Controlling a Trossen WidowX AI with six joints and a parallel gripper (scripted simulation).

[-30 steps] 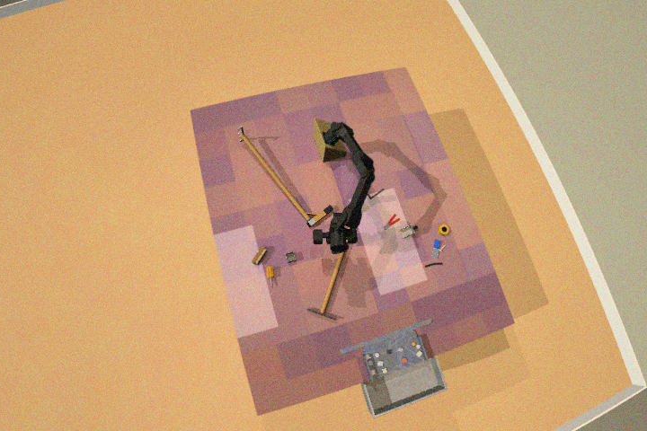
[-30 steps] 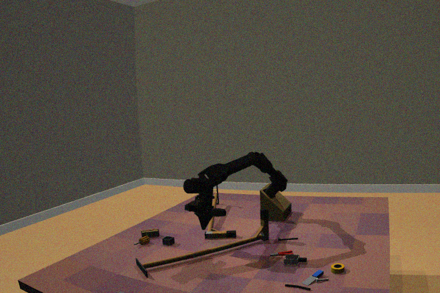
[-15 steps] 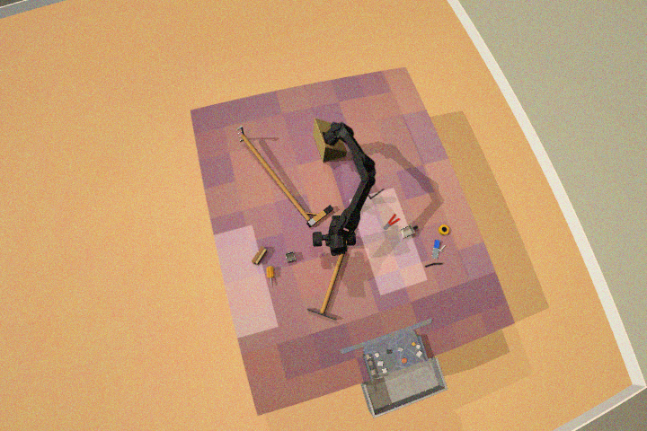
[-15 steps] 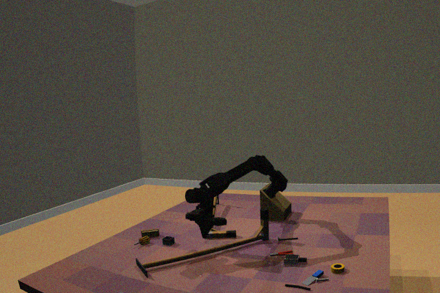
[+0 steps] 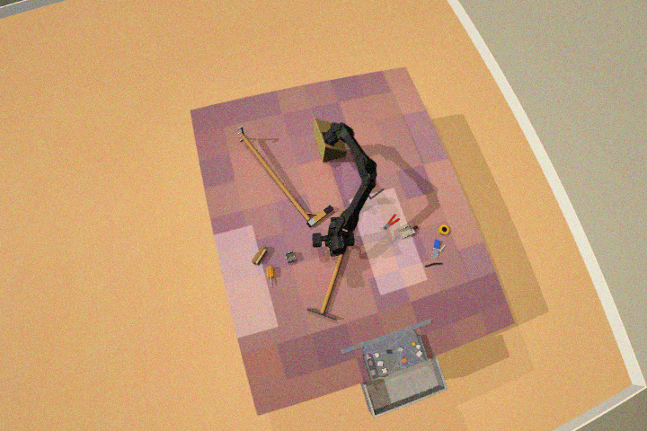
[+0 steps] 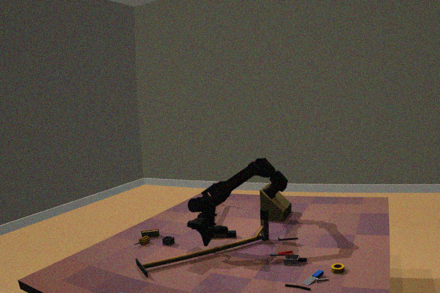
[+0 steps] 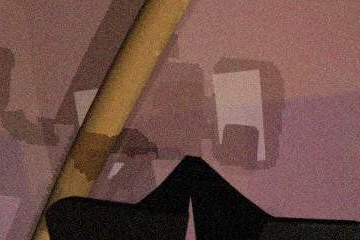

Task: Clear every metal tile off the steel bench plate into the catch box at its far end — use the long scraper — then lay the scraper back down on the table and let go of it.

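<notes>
Now: gripper tip 40 mm short of the long scraper, 40 mm to the right of it and 40 mm below it. Also, from my gripper tip: grey box 200 mm to the right, 10 mm below; then orange screwdriver 60 mm ahead, 300 mm to the right; then wooden block 30 mm behind, 340 mm to the right.
</notes>
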